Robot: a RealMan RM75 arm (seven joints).
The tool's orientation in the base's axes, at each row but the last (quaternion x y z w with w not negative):
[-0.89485 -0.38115 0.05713 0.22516]
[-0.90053 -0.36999 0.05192 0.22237]
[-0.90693 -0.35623 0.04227 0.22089]
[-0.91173 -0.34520 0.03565 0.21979]
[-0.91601 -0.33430 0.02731 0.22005]
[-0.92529 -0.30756 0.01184 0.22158]
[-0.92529 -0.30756 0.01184 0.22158]
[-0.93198 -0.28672 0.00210 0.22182]
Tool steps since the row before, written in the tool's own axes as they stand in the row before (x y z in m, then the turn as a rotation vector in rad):
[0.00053 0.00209 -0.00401 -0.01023 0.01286 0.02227]
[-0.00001 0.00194 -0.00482 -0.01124 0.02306 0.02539]
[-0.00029 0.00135 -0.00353 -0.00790 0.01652 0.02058]
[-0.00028 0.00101 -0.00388 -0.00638 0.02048 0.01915]
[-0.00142 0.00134 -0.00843 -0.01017 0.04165 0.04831]
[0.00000 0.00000 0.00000 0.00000 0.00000 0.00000]
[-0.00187 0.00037 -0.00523 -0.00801 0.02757 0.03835]
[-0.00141 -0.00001 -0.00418 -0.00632 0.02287 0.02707]
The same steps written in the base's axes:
[0.00284 -0.00234 0.00268 -0.00485 -0.00706 -0.02632]
[0.00248 -0.00297 0.00347 0.00018 -0.01302 -0.03366]
[0.00146 -0.00238 0.00257 -0.00032 -0.00834 -0.02625]
[0.00125 -0.00231 0.00304 0.00358 -0.01053 -0.02652]
[0.00137 -0.00504 0.00690 0.00760 -0.01606 -0.06210]
[0.00000 0.00000 0.00000 0.00000 0.00000 0.00000]
[-0.00048 -0.00344 0.00435 0.00299 -0.00880 -0.04700]
[-0.00064 -0.00247 0.00360 0.00337 -0.00908 -0.03467]

